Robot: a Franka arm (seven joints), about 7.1 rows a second.
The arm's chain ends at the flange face. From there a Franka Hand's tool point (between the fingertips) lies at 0.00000 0.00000 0.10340 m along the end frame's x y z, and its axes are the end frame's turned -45 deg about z.
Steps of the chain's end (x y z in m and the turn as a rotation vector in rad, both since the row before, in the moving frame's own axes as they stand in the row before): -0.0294, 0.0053, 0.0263, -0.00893, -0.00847, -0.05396; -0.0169, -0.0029, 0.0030, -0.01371, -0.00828, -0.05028; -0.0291, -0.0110, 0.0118, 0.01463, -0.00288, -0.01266; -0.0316, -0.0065, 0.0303, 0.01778, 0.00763, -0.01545; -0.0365, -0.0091, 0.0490, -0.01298, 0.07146, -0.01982; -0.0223, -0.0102, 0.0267, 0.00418, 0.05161, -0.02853; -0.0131, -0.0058, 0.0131, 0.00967, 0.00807, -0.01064; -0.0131, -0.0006, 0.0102, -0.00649, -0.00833, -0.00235
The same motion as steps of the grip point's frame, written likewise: -0.0258, -0.0170, 0.0263, -0.00033, -0.01230, -0.05396; -0.0115, -0.0136, 0.0030, -0.00384, -0.01555, -0.05028; -0.0119, -0.0296, 0.0118, 0.01238, 0.00831, -0.01266; -0.0159, -0.0277, 0.0303, 0.00718, 0.01797, -0.01545; -0.0150, -0.0261, 0.0487, -0.05971, 0.04135, -0.01982; -0.0044, -0.0196, 0.0266, -0.03354, 0.03945, -0.02853; -0.0039, -0.0135, 0.0131, 0.00113, 0.01254, -0.01064; -0.0099, -0.0098, 0.0102, 0.00130, -0.01048, -0.00235
